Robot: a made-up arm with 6 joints.
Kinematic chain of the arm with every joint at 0, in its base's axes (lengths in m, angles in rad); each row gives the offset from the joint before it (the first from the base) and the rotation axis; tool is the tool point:
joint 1: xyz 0 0 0.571 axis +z
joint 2: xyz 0.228 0 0 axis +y
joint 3: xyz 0 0 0.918 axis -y
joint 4: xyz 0 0 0.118 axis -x
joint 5: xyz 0.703 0 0 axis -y
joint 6: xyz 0.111 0 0 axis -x
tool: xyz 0 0 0
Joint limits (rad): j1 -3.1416..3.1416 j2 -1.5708..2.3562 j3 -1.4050..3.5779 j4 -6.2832..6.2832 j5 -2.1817..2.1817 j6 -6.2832..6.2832
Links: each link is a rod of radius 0.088 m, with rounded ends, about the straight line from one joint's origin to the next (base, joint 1, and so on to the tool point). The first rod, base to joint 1, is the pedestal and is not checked.
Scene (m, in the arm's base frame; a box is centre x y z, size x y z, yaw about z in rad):
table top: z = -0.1
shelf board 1: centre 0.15 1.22 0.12 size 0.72 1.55 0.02 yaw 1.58
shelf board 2: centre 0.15 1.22 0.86 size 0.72 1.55 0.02 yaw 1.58
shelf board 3: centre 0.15 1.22 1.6 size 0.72 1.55 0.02 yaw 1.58
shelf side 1: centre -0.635 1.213 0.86 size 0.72 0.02 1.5 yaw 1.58
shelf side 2: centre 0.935 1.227 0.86 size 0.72 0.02 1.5 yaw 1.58
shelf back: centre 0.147 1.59 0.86 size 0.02 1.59 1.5 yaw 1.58
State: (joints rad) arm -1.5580 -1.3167 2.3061 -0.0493 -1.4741 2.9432
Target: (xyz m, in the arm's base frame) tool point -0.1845 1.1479 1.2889
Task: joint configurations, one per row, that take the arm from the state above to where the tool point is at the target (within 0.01 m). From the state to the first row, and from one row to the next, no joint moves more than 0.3 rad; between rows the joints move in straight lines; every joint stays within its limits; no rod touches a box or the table.
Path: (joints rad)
1: -1.5255 -1.2414 2.5605 -0.3271 -1.6156 2.9432
2: -1.4930 -1.1660 2.8148 -0.6049 -1.7571 2.9432
3: -1.4605 -1.0907 3.0692 -0.8828 -1.8987 2.9432
4: -1.4280 -1.0154 3.3235 -1.1606 -2.0402 2.9432
5: -1.3955 -0.9400 3.5779 -1.4384 -2.1817 2.9432
6: -1.3714 -0.7927 3.5010 -1.1531 -2.0891 2.9432
7: -1.3473 -0.6453 3.4241 -0.8678 -1.9966 2.9432
8: -1.3231 -0.4979 3.3473 -0.5825 -1.9040 2.9432
9: -1.2990 -0.3505 3.2704 -0.2972 -1.8114 2.9432
10: -1.2749 -0.2032 3.1935 -0.0119 -1.7188 2.9432
11: -1.3082 -0.3642 2.9272 -0.0174 -1.6636 2.9432
12: -1.3416 -0.5253 2.6609 -0.0230 -1.6083 2.9432
13: -1.3749 -0.6863 2.3946 -0.0285 -1.5530 2.9432
14: -1.4082 -0.8474 2.1282 -0.0340 -1.4978 2.9432

